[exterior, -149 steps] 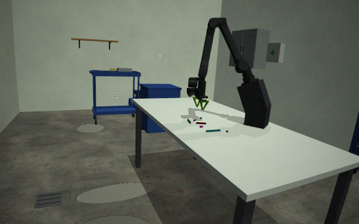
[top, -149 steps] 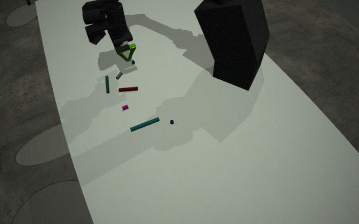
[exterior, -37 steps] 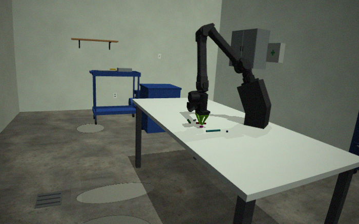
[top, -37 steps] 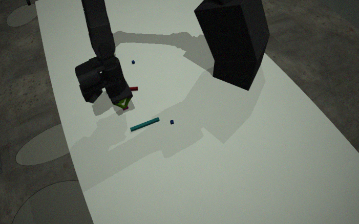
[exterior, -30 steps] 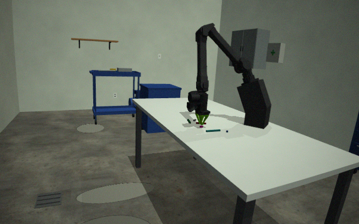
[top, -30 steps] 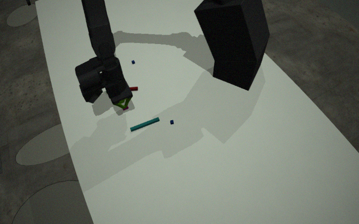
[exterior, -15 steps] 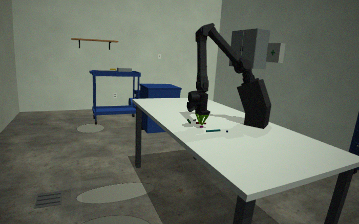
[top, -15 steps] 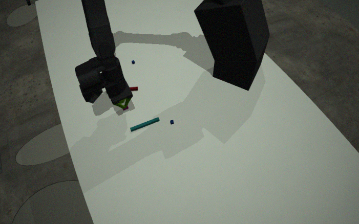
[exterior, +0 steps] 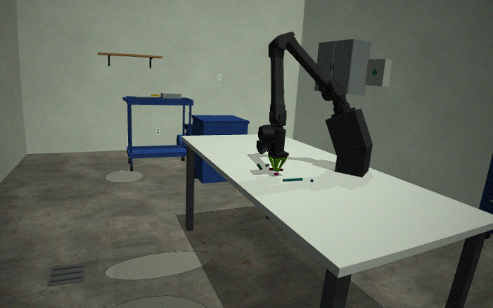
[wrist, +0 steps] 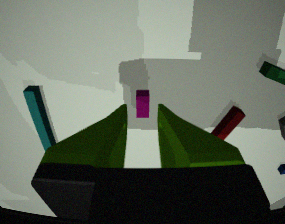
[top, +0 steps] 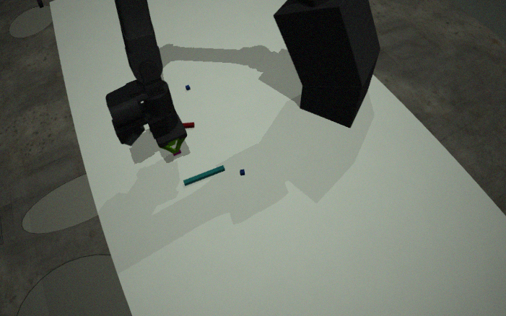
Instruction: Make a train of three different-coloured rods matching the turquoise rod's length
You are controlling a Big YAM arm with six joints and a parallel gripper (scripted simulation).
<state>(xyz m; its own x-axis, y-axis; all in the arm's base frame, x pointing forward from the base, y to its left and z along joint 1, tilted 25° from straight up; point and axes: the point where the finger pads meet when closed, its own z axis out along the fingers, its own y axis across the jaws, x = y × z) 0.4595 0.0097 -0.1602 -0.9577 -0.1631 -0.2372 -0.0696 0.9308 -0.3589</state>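
Right now my hand is 2 cm above the magenta rod. Round my hand: green rod (13 cm to the right, 3 cm ahead, 2 cm below); then turquoise rod (9 cm to the left, 4 cm behind, 2 cm below); then red rod (7 cm to the right, 4 cm behind, 2 cm below).
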